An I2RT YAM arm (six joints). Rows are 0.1 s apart.
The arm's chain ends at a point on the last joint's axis. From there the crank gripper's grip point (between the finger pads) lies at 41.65 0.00 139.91 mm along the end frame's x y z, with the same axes.
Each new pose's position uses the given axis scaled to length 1; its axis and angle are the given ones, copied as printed.
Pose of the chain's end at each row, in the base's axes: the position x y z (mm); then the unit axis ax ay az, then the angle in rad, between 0 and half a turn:
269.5 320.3 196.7 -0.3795 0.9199 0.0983 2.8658
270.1 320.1 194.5 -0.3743 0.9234 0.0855 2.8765
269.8 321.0 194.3 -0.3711 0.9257 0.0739 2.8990
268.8 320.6 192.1 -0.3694 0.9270 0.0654 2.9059
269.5 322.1 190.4 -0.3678 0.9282 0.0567 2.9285
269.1 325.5 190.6 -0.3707 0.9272 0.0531 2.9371
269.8 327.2 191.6 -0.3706 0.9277 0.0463 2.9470
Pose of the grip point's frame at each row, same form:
266.0 332.2 51.2 -0.3795 0.9199 0.0983 2.8658
266.4 328.2 48.8 -0.3743 0.9234 0.0855 2.8765
264.2 324.9 48.5 -0.3711 0.9257 0.0739 2.8990
263.1 321.9 46.2 -0.3694 0.9270 0.0654 2.9059
261.6 319.9 44.7 -0.3678 0.9282 0.0567 2.9285
260.5 321.8 44.9 -0.3707 0.9272 0.0531 2.9371
260.6 321.1 46.0 -0.3706 0.9277 0.0463 2.9470

